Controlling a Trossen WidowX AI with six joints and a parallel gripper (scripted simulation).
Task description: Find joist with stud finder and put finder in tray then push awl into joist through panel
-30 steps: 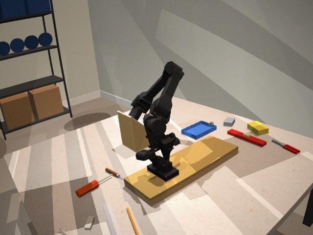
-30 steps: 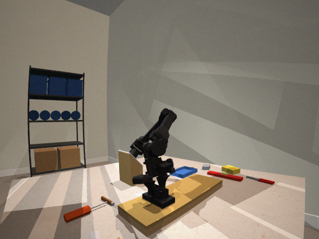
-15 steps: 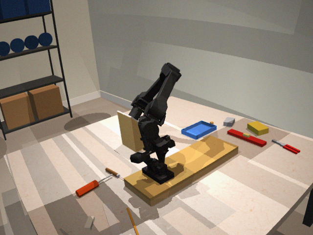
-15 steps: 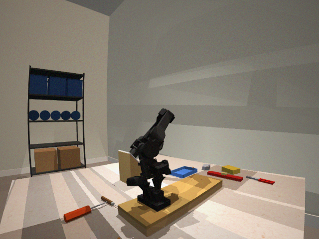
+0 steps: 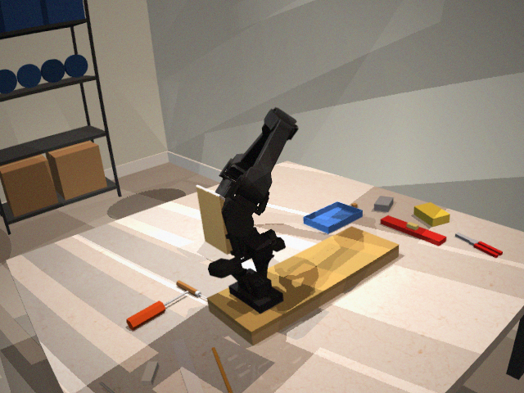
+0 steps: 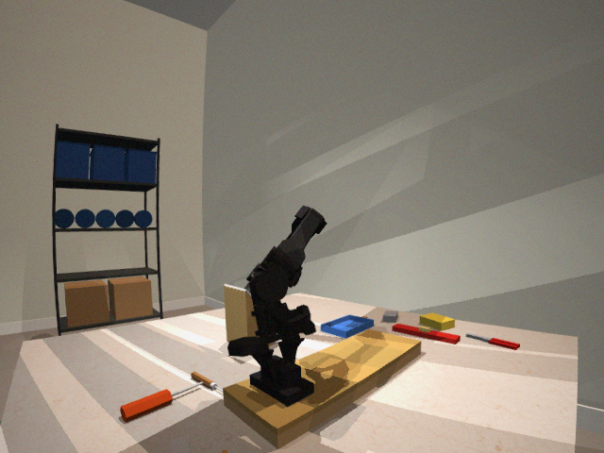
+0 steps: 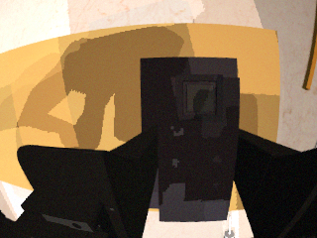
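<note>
Right now my gripper tip is 450 mm to the right of the blue tray, 290 mm past it and 50 mm above it. The rest, counted from my gripper tip: stud finder 20 mm above, 10 mm ahead; pencil 170 mm to the right, 150 mm ahead, 60 mm below; awl 170 mm behind, 100 mm to the right, 60 mm below.
</note>
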